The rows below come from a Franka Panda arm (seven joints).
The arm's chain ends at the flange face. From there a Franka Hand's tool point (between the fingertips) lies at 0.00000 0.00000 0.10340 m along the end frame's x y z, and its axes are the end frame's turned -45 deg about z.
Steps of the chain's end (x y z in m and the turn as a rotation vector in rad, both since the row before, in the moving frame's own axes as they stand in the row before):
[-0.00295 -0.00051 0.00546 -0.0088 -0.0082 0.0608]
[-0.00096 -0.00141 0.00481 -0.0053 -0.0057 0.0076]
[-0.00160 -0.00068 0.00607 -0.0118 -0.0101 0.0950]
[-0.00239 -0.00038 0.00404 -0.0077 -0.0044 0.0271]
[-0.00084 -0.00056 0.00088 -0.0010 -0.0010 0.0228]
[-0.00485 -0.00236 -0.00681 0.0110 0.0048 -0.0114]
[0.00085 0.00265 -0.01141 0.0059 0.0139 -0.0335]
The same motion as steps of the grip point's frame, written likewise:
[-0.00297 -0.00244 0.00545 -0.0004 -0.0120 0.0608]
[-0.00049 -0.00171 0.00481 0.0003 -0.0078 0.0076]
[-0.00226 -0.00156 0.00606 -0.0012 -0.0155 0.0950]
[-0.00231 -0.00173 0.00404 -0.0023 -0.0086 0.0271]
[-0.00034 -0.00099 0.00088 0.0000 -0.0014 0.0228]
[-0.00061 -0.00556 -0.00682 0.0044 0.0112 -0.0114]
[0.00018 0.00304 -0.01142 -0.0057 0.0140 -0.0335]

